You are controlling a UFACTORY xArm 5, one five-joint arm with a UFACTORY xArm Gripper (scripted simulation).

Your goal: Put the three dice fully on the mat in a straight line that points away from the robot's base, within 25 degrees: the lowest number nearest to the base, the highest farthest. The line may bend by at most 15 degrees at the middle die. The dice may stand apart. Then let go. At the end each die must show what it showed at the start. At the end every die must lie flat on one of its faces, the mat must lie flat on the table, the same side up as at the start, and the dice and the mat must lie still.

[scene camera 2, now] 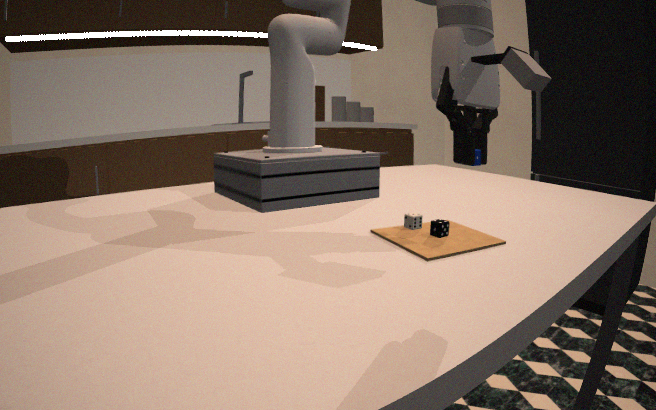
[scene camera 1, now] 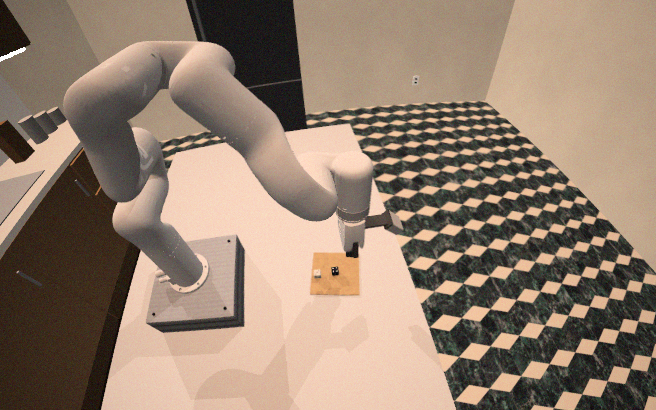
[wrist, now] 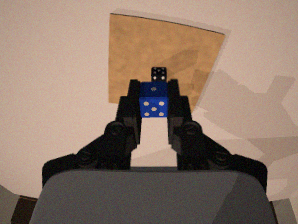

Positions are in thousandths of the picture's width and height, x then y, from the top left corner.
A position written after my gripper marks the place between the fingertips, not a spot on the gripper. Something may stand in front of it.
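Note:
A mat is visible at (scene camera 2: 704,584), (scene camera 1: 530,689) and (wrist: 458,199). Blue die present at (wrist: 515,440). My gripper appears at (scene camera 2: 717,399), (scene camera 1: 534,613) and (wrist: 518,417).

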